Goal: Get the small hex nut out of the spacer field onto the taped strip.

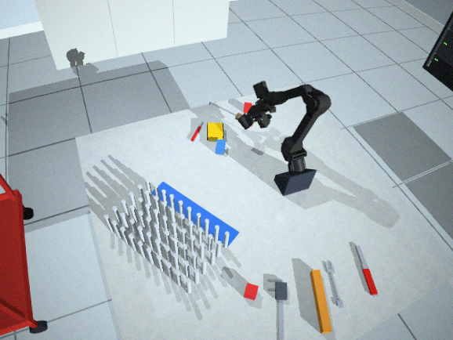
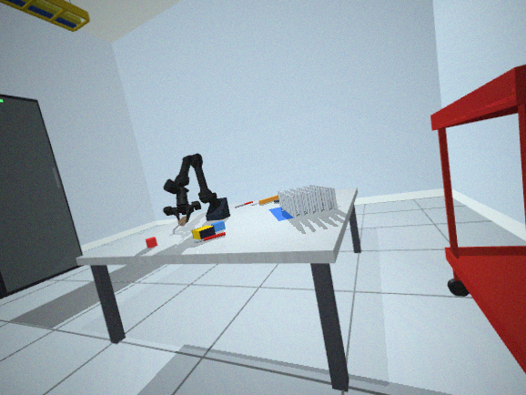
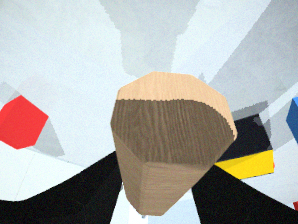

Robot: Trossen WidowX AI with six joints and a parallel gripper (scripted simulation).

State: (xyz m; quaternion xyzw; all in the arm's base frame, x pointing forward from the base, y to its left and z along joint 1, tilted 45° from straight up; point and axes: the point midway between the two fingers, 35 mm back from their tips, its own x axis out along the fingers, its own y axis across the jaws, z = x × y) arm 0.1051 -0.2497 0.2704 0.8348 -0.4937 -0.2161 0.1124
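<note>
Now: gripper tip 6 cm short of the metal rod and 8 cm to the left of it. The rest, counted from my gripper tip: fork tool: 9 cm behind, 84 cm to the left, 7 cm below; blue taped strip: 34 cm ahead, 41 cm to the left, 7 cm below; blue block: 14 cm ahead, 10 cm to the left, 5 cm below.
</note>
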